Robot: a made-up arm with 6 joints. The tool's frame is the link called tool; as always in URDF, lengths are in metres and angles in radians. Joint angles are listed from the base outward. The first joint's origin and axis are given. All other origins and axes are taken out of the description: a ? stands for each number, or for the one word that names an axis. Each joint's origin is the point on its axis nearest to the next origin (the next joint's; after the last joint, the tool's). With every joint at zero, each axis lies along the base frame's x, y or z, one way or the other. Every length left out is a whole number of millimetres.
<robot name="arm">
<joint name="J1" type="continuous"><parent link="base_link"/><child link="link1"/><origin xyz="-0.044 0 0.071"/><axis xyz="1 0 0"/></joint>
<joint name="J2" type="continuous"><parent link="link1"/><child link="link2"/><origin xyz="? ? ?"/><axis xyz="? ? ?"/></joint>
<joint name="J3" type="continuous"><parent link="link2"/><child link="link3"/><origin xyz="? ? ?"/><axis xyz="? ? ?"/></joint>
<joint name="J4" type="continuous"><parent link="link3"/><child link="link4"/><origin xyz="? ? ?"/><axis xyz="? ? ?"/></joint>
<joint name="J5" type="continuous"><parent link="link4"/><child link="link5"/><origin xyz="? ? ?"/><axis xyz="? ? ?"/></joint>
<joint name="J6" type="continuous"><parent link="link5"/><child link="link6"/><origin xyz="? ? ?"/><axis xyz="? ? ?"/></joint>
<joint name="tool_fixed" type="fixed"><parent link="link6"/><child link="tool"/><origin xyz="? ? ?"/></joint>
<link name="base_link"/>
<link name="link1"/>
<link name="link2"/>
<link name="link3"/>
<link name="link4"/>
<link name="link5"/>
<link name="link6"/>
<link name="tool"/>
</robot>
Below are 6 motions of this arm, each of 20 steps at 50 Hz.
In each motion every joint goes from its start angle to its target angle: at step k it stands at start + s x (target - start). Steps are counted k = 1, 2, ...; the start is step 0. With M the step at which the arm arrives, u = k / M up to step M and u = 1 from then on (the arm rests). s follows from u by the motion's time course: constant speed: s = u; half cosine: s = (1 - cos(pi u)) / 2; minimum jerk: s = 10 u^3 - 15 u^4 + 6 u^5.
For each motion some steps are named. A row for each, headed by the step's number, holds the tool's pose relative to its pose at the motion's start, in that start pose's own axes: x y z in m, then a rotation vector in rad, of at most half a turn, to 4 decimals.
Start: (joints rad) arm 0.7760 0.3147 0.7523 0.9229 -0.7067 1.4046
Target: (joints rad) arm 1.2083 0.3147 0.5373 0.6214 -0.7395 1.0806
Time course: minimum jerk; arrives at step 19
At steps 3, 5, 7, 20:
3: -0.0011 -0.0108 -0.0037 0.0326 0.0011 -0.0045
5: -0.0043 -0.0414 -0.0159 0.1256 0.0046 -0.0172
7: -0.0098 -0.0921 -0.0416 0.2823 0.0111 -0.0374
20: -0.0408 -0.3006 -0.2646 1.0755 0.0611 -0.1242

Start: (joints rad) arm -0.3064 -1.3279 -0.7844 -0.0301 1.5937 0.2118
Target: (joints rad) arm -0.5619 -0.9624 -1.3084 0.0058 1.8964 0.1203
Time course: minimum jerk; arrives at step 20
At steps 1, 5, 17, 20:
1: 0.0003 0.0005 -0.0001 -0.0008 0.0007 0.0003
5: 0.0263 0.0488 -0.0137 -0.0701 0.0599 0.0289
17: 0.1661 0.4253 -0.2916 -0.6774 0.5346 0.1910
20: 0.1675 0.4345 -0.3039 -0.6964 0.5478 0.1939

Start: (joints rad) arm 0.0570 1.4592 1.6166 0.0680 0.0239 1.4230
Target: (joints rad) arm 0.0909 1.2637 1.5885 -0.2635 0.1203 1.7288
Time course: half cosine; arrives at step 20
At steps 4, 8, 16, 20:
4: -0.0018 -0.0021 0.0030 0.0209 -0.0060 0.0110
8: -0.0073 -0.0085 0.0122 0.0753 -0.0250 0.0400
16: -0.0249 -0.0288 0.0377 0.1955 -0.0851 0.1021
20: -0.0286 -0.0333 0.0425 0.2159 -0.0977 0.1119

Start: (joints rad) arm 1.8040 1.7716 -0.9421 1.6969 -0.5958 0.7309
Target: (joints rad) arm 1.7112 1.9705 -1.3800 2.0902 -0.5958 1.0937
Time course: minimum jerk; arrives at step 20
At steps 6, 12, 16, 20:
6: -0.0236 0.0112 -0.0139 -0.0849 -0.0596 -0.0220
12: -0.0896 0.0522 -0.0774 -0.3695 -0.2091 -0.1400
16: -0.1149 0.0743 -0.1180 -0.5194 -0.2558 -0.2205
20: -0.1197 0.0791 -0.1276 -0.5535 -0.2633 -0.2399

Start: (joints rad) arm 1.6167 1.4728 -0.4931 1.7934 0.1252 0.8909
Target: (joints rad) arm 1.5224 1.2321 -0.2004 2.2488 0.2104 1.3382
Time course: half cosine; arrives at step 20
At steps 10, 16, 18, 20:
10: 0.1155 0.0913 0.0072 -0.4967 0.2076 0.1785
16: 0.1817 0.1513 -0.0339 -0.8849 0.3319 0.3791
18: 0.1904 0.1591 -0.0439 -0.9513 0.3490 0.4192
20: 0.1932 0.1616 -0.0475 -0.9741 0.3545 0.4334

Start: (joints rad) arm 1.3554 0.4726 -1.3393 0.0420 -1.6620 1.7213
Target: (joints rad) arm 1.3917 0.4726 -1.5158 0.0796 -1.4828 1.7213
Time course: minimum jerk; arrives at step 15
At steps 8, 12, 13, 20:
8: 0.0146 -0.0506 -0.0079 0.1081 -0.0248 0.0742
12: 0.0241 -0.0833 -0.0172 0.1800 -0.0484 0.1215
13: 0.0250 -0.0865 -0.0183 0.1873 -0.0511 0.1262
20: 0.0255 -0.0881 -0.0189 0.1909 -0.0524 0.1285

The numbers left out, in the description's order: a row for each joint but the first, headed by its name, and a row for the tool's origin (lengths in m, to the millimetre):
J2: xyz 0 0.36 0.047, axis 0 1 0
J3: xyz 0.018 0 -0.053, axis 0 0 -1
J4: xyz 0.072 0.375 0, axis -1 0 0
J5: xyz 0 -0.253 -0.187, axis 0 1 0
J6: xyz -0.133 0 0.107, axis -1 0 0
tool: xyz 0 0.033 0.309

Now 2 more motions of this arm.
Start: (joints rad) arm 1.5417 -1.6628 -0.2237 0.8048 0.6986 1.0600
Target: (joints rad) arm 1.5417 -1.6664 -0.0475 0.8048 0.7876 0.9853
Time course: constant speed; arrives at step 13
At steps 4, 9, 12, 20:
4: 0.0286 -0.0228 0.0033 0.0479 0.0581 0.0424
9: 0.0661 -0.0503 0.0037 0.1089 0.1312 0.0940
12: 0.0893 -0.0661 0.0018 0.1460 0.1753 0.1242
20: 0.0972 -0.0712 0.0009 0.1585 0.1901 0.1341

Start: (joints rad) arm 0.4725 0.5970 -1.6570 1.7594 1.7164 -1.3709
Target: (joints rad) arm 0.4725 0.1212 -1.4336 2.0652 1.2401 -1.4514
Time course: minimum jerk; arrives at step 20
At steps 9, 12, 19, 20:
9: -0.1861 0.0082 -0.0850 0.0177 -0.3330 0.0461
12: -0.2927 0.0269 -0.1770 -0.0027 -0.5543 0.0785
19: -0.3857 0.0599 -0.3083 -0.0586 -0.7989 0.1117
20: -0.3860 0.0600 -0.3088 -0.0589 -0.7998 0.1118

